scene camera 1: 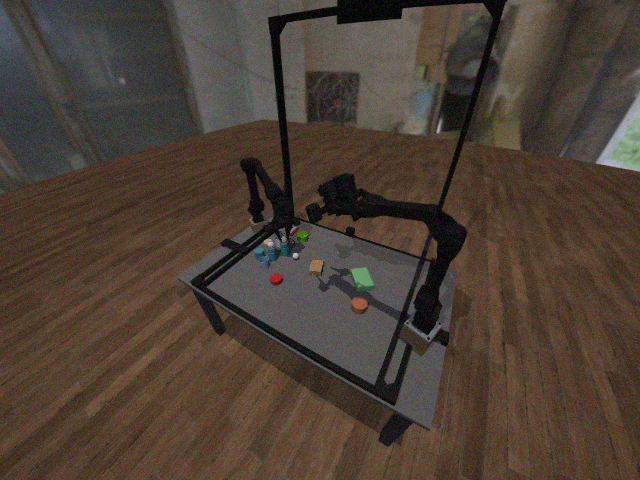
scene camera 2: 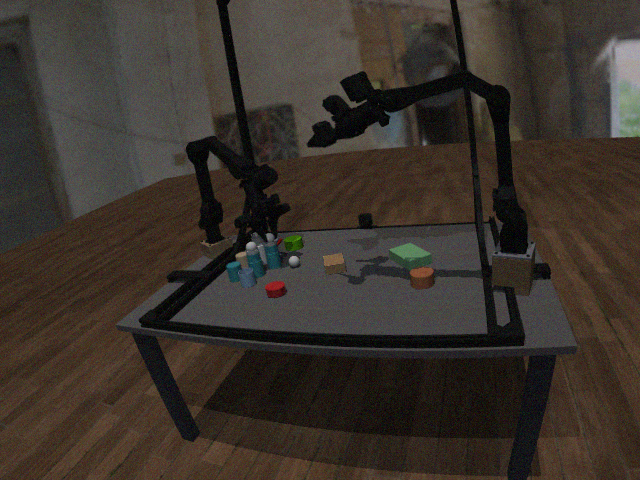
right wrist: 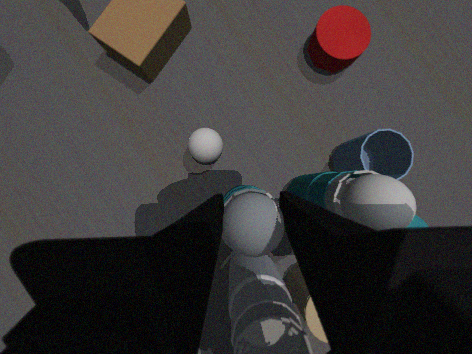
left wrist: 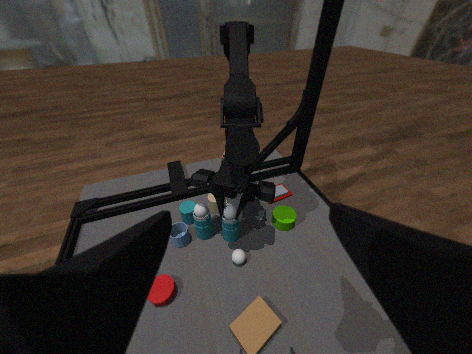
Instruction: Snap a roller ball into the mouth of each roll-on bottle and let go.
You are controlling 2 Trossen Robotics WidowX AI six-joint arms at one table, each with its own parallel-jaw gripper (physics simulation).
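Frame: origin at the left arm's base, x left, y back, z up, level; centimetres.
Seen in the pictures: left gripper, fingertip midpoint: [scene camera 2: 317, 142] [left wrist: 250, 214]; right gripper, fingertip midpoint: [scene camera 1: 284, 241] [scene camera 2: 271, 240] [right wrist: 251, 199] [left wrist: 228, 217]; left arm's base, origin of the base link: [scene camera 1: 423, 323] [scene camera 2: 514, 248]; right arm's base, origin of the base link: [scene camera 1: 258, 219] [scene camera 2: 215, 240].
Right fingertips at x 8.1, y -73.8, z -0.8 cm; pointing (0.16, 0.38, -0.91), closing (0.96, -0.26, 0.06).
Note:
Pixels of each thing's top centre, then the offset from my right fingertips to it.
- second teal bottle, middle of its top: [left wrist: 230, 214] [scene camera 2: 269, 240] [scene camera 1: 283, 240] dy -1.4, dx -0.3, dz -0.4 cm
- grey-white bottle, middle of its top: [left wrist: 234, 190] [scene camera 2: 256, 233] dy -8.0, dx -1.5, dz +1.2 cm
- loose white ball, middle of its top: [right wrist: 203, 141] [left wrist: 238, 252] [scene camera 2: 293, 256] [scene camera 1: 295, 253] dy +5.8, dx -2.2, dz -5.9 cm
- blue cup, middle of its top: [right wrist: 387, 155] [left wrist: 177, 229] [scene camera 2: 245, 271] [scene camera 1: 263, 259] dy -0.4, dx +13.2, dz -4.9 cm
- teal cylinder, middle of its top: [left wrist: 187, 206] [scene camera 2: 233, 264] [scene camera 1: 259, 250] dy -7.7, dx +11.8, dz -4.3 cm
- tan cylinder, middle of its top: [right wrist: 334, 313] [left wrist: 215, 196] [scene camera 2: 242, 254] dy -11.4, dx +4.1, dz -4.4 cm
- red disc, middle of its top: [right wrist: 343, 32] [left wrist: 160, 288] [scene camera 2: 274, 285] [scene camera 1: 275, 277] dy +12.7, dx +14.8, dz -6.8 cm
- wooden block, middle of its top: [right wrist: 137, 16] [left wrist: 255, 323] [scene camera 2: 333, 259] [scene camera 1: 316, 265] dy +19.7, dx -4.8, dz -6.4 cm
- green cylinder, middle of its top: [left wrist: 284, 213] [scene camera 2: 292, 238] [scene camera 1: 302, 234] dy -5.4, dx -15.5, dz -5.9 cm
- green block, middle of its top: [scene camera 2: 409, 251] [scene camera 1: 362, 276] dy +40.2, dx -15.4, dz -6.4 cm
- orange cylinder, middle of its top: [scene camera 2: 421, 271] [scene camera 1: 359, 303] dy +49.5, dx -2.8, dz -5.9 cm
A teal bottle [scene camera 1: 272, 254] [scene camera 2: 255, 267] [left wrist: 204, 230] [right wrist: 312, 189] stands upright with a white ball [scene camera 2: 251, 246] [left wrist: 201, 211] [right wrist: 381, 197] in its mouth. Beside it stands a second teal bottle [scene camera 1: 284, 250] [scene camera 2: 273, 258] [left wrist: 230, 232], with a ball [scene camera 2: 269, 237] [right wrist: 248, 225] at its mouth. My right gripper [scene camera 2: 266, 233] [right wrist: 251, 199] is shut on this ball, one fingertip on each side. A grey-white bottle [scene camera 2: 262, 254] [right wrist: 262, 297] stands close behind; its mouth is unclear. A loose white ball [scene camera 1: 295, 256] [scene camera 2: 294, 261] [left wrist: 239, 257] [right wrist: 205, 145] lies on the table. My left gripper [scene camera 2: 316, 139] is open, empty and high above the table.
A blue cup [scene camera 2: 247, 277] [right wrist: 387, 152], a teal cylinder [scene camera 2: 234, 271] and a tan cylinder [left wrist: 213, 202] stand near the bottles. A red disc [scene camera 2: 275, 289], a wooden block [scene camera 2: 334, 263], a green cylinder [scene camera 2: 293, 243], a green block [scene camera 2: 409, 255] and an orange cylinder [scene camera 2: 422, 277] lie around.

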